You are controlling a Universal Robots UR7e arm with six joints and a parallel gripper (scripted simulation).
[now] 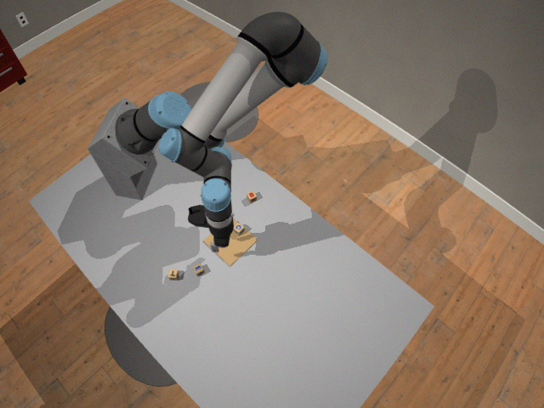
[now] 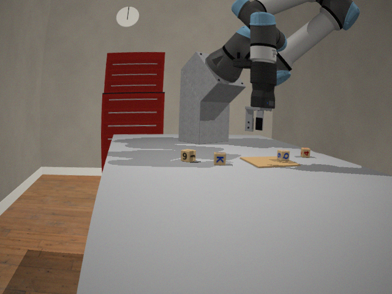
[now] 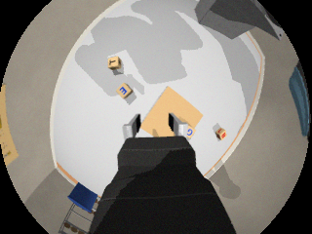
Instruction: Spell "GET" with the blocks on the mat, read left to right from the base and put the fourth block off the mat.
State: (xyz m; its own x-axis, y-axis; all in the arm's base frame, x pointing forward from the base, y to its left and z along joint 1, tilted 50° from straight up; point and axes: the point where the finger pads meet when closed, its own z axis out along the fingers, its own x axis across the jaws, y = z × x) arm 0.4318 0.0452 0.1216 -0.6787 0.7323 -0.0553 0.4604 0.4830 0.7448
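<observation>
My gripper is now 9 cm to the left of the E block, 9 cm above it and 3 cm short of it. The rest, counted from my hand: tan mat 11 cm below, 5 cm to the left, 3 cm behind.
</observation>
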